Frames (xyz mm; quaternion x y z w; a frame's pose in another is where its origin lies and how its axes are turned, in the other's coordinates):
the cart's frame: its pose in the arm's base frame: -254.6 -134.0 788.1 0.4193 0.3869 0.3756 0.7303
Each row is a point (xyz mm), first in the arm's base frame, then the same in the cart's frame.
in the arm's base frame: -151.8 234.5 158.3
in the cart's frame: 522.3 -456.9 -247.9
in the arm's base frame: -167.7 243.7 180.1
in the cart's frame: 518.2 -430.3 -257.2
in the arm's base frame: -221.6 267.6 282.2
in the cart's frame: 491.0 -317.2 -276.7
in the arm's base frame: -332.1 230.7 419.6
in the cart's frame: 378.2 -181.9 -314.2
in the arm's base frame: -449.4 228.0 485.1
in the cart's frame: 310.4 -97.4 -393.7
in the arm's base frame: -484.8 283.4 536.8
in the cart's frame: 331.0 -22.5 -424.6
